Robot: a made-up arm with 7 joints.
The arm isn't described. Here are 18 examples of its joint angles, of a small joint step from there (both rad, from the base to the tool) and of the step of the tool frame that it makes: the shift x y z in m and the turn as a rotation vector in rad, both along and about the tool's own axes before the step.
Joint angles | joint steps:
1: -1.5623 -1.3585 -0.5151 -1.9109 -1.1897 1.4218 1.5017 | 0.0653 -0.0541 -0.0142 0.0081 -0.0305 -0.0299 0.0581
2: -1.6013 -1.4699 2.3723 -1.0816 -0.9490 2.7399 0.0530 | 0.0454 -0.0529 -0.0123 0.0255 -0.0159 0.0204 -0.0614
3: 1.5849 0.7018 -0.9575 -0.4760 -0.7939 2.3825 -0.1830 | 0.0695 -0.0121 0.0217 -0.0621 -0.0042 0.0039 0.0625
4: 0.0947 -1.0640 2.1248 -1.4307 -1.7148 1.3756 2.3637 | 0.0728 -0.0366 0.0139 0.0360 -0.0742 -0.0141 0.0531
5: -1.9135 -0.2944 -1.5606 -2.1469 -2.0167 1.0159 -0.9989 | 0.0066 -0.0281 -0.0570 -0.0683 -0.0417 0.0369 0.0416
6: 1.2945 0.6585 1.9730 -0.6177 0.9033 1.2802 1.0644 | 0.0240 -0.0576 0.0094 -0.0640 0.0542 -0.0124 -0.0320
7: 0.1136 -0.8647 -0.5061 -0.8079 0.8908 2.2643 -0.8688 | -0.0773 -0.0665 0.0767 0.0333 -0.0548 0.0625 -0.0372
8: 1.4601 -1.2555 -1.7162 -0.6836 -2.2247 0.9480 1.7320 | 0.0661 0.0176 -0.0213 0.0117 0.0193 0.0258 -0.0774
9: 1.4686 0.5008 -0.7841 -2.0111 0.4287 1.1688 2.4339 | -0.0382 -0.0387 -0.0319 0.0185 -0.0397 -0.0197 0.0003
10: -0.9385 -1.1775 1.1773 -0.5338 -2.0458 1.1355 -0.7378 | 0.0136 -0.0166 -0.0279 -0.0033 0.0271 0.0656 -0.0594
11: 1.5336 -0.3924 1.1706 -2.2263 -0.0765 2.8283 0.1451 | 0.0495 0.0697 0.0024 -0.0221 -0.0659 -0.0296 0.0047
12: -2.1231 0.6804 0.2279 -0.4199 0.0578 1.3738 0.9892 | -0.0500 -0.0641 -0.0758 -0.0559 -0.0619 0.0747 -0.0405
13: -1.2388 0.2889 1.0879 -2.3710 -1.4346 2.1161 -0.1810 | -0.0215 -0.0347 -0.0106 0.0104 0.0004 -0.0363 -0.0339
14: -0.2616 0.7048 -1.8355 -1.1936 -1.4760 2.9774 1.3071 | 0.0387 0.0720 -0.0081 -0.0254 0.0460 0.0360 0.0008
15: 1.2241 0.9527 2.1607 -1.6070 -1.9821 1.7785 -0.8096 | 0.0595 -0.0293 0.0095 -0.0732 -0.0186 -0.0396 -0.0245
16: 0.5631 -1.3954 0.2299 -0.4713 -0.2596 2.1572 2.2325 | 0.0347 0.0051 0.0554 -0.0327 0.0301 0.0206 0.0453
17: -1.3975 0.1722 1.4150 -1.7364 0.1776 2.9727 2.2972 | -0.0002 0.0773 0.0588 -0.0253 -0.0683 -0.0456 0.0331
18: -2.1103 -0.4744 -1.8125 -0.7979 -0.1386 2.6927 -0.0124 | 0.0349 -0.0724 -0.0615 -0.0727 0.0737 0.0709 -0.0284
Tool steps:
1: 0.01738 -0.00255 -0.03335 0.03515 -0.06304 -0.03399
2: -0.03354 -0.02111 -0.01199 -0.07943 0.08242 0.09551
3: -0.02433 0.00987 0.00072 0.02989 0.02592 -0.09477
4: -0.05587 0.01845 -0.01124 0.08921 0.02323 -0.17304
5: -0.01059 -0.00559 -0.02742 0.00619 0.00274 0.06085
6: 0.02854 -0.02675 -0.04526 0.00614 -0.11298 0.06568
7: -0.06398 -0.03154 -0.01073 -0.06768 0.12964 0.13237
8: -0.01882 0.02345 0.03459 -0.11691 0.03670 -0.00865
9: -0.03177 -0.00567 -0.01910 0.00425 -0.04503 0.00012
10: 0.00717 0.00494 0.00922 -0.00963 0.05251 0.05296
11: 0.01151 0.00493 -0.00889 -0.09723 -0.03884 -0.01490
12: -0.03027 0.04032 0.01498 0.09120 0.15069 -0.02651
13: 0.00207 0.00143 0.00420 -0.01987 -0.07235 0.00465
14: -0.04144 -0.01732 0.00531 -0.03034 0.04153 -0.06214
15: -0.03784 0.01088 -0.02364 -0.07134 0.06313 0.09876
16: -0.00465 -0.00916 -0.01980 0.09347 -0.09061 0.00282
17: 0.00340 -0.01534 -0.01971 0.07517 -0.00231 0.08295
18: 0.05423 0.03560 0.01030 0.06254 -0.06544 -0.03604
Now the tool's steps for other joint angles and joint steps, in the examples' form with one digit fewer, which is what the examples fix.
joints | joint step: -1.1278 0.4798 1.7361 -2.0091 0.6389 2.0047 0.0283 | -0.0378 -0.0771 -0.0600 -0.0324 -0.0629 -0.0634 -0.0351
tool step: 0.0048 -0.0038 0.0041 0.0897 -0.0372 0.0927
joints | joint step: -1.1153 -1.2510 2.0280 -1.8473 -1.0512 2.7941 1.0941 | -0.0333 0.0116 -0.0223 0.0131 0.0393 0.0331 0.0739
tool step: 0.0148 0.0152 -0.0159 0.1043 -0.0491 -0.0864
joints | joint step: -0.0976 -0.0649 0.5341 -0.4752 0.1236 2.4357 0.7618 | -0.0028 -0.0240 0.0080 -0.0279 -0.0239 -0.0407 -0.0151
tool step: -0.0031 -0.0123 0.0051 -0.0222 -0.0233 0.0571
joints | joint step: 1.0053 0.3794 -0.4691 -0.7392 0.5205 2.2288 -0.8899 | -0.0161 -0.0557 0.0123 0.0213 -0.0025 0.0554 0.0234
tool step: -0.0357 0.0160 0.0216 0.0889 0.0781 0.0552
